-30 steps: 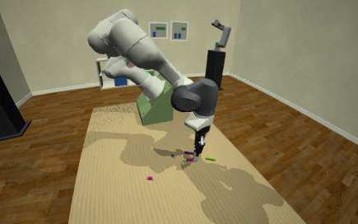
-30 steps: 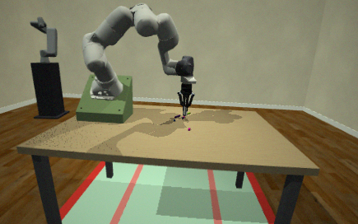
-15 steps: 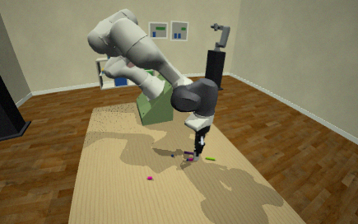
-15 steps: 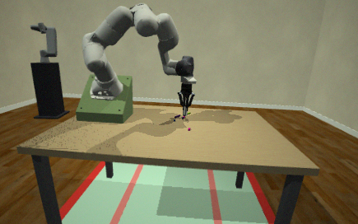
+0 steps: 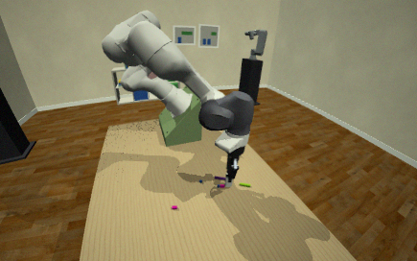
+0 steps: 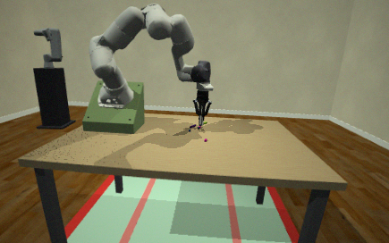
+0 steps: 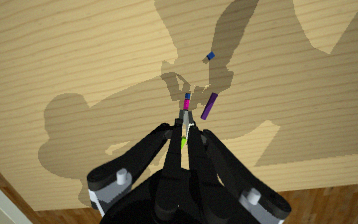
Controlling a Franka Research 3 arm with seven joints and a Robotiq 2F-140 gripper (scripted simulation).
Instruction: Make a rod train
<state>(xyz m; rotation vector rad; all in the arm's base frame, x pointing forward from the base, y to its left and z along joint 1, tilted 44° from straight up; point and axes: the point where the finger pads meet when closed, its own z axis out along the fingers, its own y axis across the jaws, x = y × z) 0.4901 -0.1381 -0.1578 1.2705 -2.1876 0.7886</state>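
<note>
The grey rod lies 3 cm below my hand. Also, from my hand: purple rod 6 cm behind, 4 cm below; dark blue piece 8 cm behind, 10 cm to the right, 4 cm below; lime rod 3 cm ahead, 7 cm to the left, 4 cm below.
</note>
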